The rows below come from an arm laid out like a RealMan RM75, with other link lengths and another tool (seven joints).
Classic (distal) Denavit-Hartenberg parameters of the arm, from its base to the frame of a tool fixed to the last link. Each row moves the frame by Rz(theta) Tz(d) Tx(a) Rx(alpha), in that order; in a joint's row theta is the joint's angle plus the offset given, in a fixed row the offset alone. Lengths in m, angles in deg.
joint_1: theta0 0  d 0.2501  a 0  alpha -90
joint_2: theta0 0  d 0  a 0  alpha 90
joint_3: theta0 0  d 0.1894  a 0  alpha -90
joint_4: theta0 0  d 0  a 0  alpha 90
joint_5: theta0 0  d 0.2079  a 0  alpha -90
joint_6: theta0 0  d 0  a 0  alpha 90
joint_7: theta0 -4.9  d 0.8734  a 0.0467  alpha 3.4
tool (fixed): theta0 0  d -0.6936  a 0  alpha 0
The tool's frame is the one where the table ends.
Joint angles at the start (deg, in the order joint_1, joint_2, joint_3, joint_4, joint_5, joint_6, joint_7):
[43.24, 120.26, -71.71, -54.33, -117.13, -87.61, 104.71]
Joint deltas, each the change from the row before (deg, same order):
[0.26, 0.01, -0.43, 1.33, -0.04, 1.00, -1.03]
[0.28, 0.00, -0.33, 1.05, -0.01, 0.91, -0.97]
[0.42, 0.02, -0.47, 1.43, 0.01, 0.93, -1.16]
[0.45, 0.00, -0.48, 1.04, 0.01, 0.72, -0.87]
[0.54, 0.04, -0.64, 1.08, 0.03, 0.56, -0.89]
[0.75, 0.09, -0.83, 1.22, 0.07, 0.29, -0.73]
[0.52, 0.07, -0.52, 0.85, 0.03, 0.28, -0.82]
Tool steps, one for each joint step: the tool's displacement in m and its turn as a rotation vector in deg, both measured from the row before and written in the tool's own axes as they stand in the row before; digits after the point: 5 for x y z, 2 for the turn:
[0.00348, -0.00111, 0.00339, 0.10, 0.32, -0.30]
[0.00246, -0.00148, 0.00277, 0.20, 0.22, -0.46]
[0.00319, -0.00077, 0.00357, -0.06, 0.35, -0.52]
[0.00189, -0.00071, 0.00279, -0.09, 0.36, -0.61]
[0.00172, 0.00021, 0.00310, -0.40, 0.46, -0.76]
[0.00112, 0.00167, 0.00351, -0.90, 0.58, -0.77]
[0.00100, 0.00055, 0.00244, -0.51, 0.37, -0.82]

